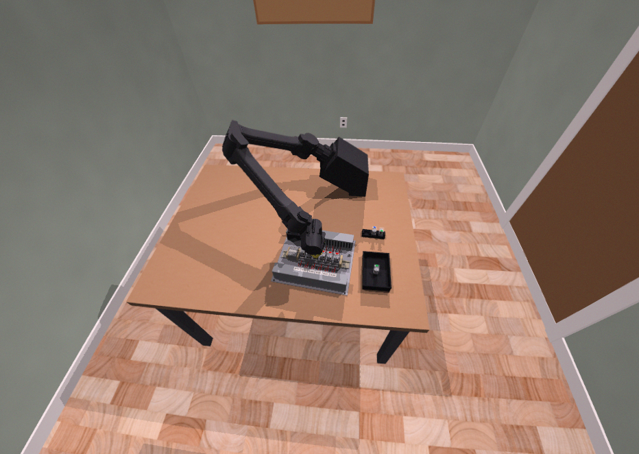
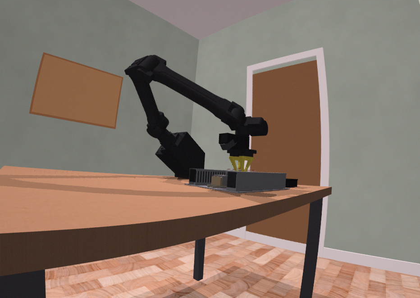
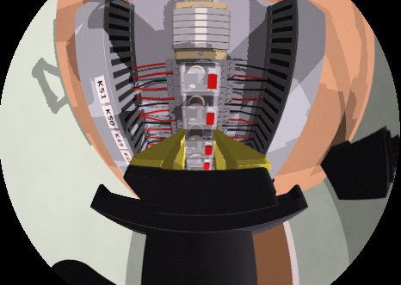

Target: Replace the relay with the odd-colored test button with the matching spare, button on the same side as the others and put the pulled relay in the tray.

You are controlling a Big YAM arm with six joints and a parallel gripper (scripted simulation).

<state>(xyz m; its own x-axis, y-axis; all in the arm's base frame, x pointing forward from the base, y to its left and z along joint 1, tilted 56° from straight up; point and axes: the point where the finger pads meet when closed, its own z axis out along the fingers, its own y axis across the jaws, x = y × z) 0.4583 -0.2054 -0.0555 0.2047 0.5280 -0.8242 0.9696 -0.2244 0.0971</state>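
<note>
Now: hand 5 cm above the grey relay panel. Round my hand: black tray: 7 cm ahead, 25 cm to the left, 4 cm below.
</note>
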